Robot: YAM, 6 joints.
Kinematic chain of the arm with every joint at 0, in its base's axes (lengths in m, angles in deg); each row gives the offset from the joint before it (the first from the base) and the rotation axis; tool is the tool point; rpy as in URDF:
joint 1: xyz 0 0 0.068 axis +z
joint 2: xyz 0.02 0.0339 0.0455 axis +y
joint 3: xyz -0.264 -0.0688 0 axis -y
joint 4: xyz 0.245 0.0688 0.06 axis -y
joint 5: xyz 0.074 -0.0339 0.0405 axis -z
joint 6: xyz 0.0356 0 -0.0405 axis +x
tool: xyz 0 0 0 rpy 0 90 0
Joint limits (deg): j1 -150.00..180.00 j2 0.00..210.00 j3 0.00..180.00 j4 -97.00..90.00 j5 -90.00..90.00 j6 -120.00..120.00
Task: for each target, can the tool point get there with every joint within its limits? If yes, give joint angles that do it. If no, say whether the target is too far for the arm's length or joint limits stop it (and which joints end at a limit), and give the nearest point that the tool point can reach.
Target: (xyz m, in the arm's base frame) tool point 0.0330 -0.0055 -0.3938
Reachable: no: joint limits stop it (at a limit: joint 2) | nearest point 0.0677 -0.0113 -0.3324 | short by 0.071 m
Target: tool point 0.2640 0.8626 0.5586
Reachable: no: too far | nearest point 0.1694 0.5534 0.3954 | short by 0.362 m
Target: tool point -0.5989 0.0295 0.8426
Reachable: no: too far | nearest point -0.4090 0.0201 0.6034 | short by 0.306 m
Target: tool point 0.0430 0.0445 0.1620
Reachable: yes | joints 63.35 26.19 19.98 -69.46 31.21 101.74
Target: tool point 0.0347 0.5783 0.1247
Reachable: yes | joints 88.14 161.98 152.53 -48.24 26.53 -98.63
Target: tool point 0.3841 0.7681 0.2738
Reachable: no: too far | nearest point 0.2839 0.5677 0.2310 | short by 0.228 m
